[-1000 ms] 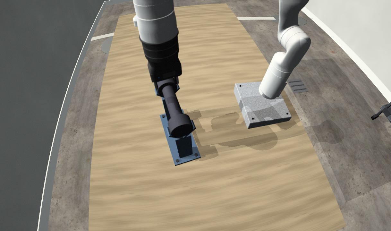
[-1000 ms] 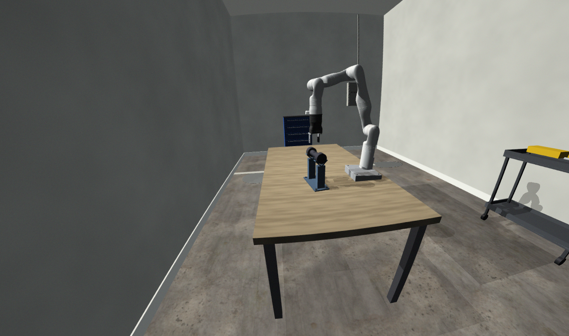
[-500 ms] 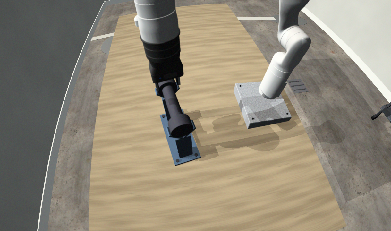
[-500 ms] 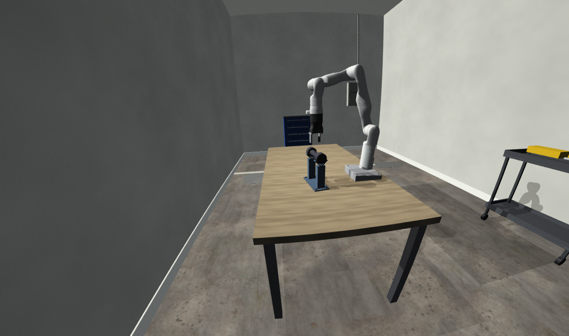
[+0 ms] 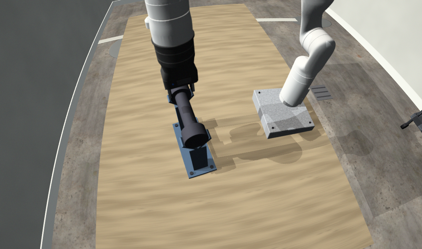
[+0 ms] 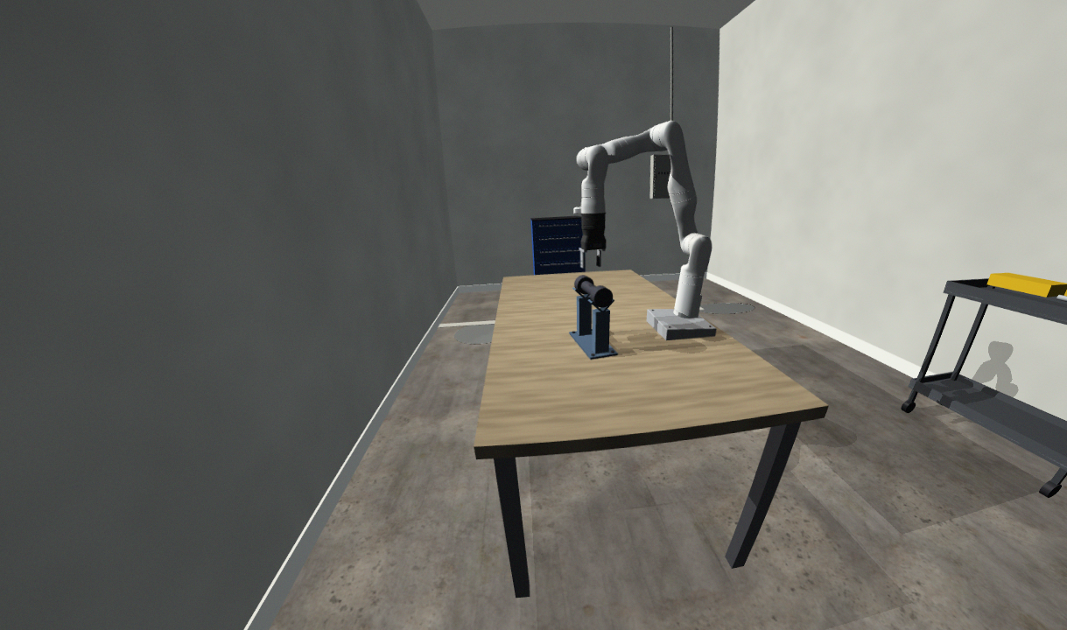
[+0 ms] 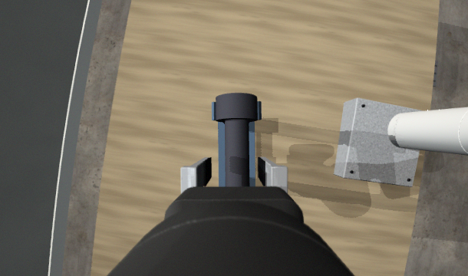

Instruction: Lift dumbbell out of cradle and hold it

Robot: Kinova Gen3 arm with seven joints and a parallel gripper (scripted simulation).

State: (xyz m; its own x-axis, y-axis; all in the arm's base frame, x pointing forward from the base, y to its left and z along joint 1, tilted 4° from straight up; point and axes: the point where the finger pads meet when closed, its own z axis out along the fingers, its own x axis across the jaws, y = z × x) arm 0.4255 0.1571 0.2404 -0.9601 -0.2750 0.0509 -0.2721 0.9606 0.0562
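Right now the dark dumbbell is 10 cm below my hand. Round my hand: blue cradle: 21 cm below.
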